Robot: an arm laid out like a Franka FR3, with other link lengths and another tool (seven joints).
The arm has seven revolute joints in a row. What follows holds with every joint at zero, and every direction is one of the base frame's.
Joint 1 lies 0.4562 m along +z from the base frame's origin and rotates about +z.
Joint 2 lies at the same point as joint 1 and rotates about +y.
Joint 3 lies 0.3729 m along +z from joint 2 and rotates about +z.
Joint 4 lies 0.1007 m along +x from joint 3 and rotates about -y.
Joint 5 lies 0.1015 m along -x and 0.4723 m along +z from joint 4 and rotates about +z.
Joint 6 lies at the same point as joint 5 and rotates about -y.
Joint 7 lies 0.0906 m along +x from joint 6 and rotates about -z.
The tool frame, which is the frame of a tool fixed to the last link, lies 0.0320 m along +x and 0.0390 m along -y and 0.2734 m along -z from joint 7; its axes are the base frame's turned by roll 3.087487, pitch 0.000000 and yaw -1.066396 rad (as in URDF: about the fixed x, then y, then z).
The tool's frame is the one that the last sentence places.
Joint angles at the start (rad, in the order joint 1, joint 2, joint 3, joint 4, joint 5, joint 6, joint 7): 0.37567 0.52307 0.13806 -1.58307 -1.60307 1.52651 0.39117
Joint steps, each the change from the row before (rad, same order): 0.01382 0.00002 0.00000 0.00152 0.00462 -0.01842 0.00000; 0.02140 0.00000 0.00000 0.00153 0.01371 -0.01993 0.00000; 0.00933 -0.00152 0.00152 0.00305 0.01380 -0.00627 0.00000; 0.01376 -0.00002 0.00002 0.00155 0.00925 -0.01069 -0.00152; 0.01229 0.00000 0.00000 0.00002 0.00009 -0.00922 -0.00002; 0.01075 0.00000 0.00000 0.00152 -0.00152 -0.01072 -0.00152; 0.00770 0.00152 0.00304 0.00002 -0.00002 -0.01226 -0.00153; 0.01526 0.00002 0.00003 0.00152 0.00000 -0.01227 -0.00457; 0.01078 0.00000 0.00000 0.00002 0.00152 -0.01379 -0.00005
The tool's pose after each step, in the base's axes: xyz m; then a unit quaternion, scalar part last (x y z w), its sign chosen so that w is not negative. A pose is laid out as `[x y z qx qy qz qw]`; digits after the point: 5 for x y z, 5 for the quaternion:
[0.86890 0.15755 0.56343 0.67839 -0.17371 0.44695 0.55664]
[0.86095 0.17069 0.56366 0.67876 -0.17485 0.44581 0.55675]
[0.85697 0.17716 0.56396 0.68170 -0.17731 0.44390 0.55390]
[0.85204 0.18594 0.56393 0.68272 -0.17714 0.44291 0.55348]
[0.84820 0.19450 0.56516 0.68153 -0.17528 0.44510 0.55379]
[0.84475 0.20167 0.56776 0.67944 -0.17406 0.44721 0.55503]
[0.84093 0.20785 0.56781 0.67803 -0.17270 0.44739 0.55704]
[0.83603 0.21832 0.57011 0.67657 -0.16959 0.44921 0.55830]
[0.83127 0.22436 0.57163 0.67445 -0.16972 0.44989 0.56027]

